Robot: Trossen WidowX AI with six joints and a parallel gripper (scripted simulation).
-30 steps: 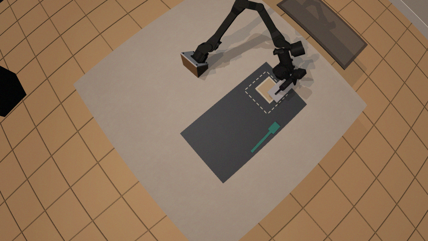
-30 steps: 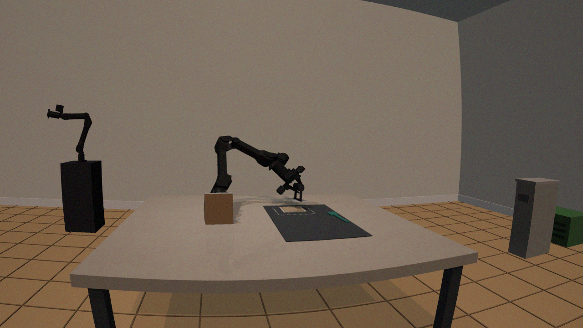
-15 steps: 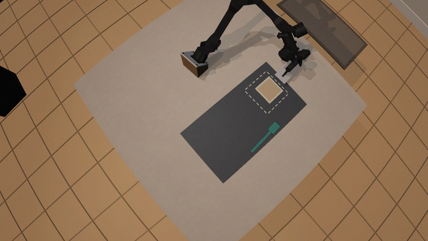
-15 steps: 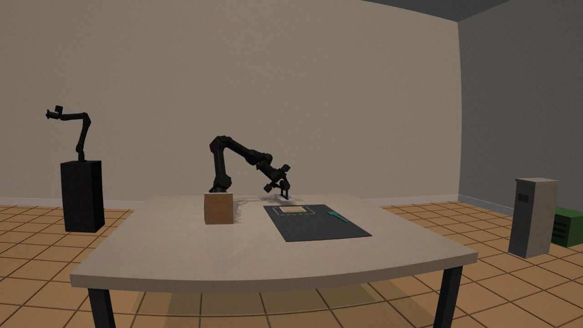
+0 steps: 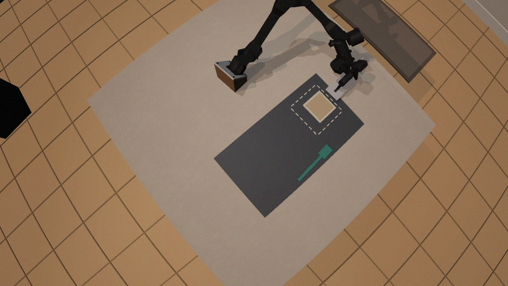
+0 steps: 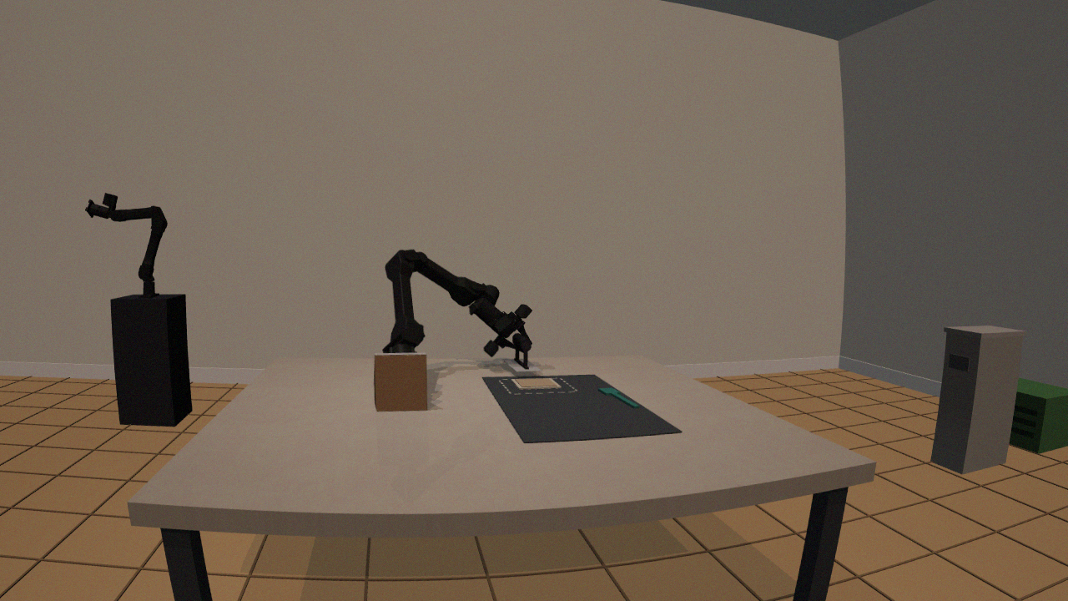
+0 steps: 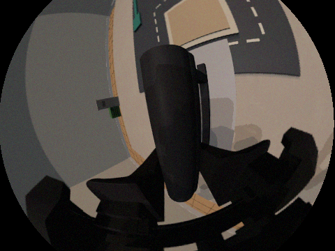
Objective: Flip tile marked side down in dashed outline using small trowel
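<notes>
My gripper tip is now 390 mm to the left of the green trowel, 140 mm short of it and 70 mm above it. Round my gripper tip: dark mat 410 mm to the right, 90 mm below; then tile 200 mm to the right, 70 mm below, 20 mm behind.
</notes>
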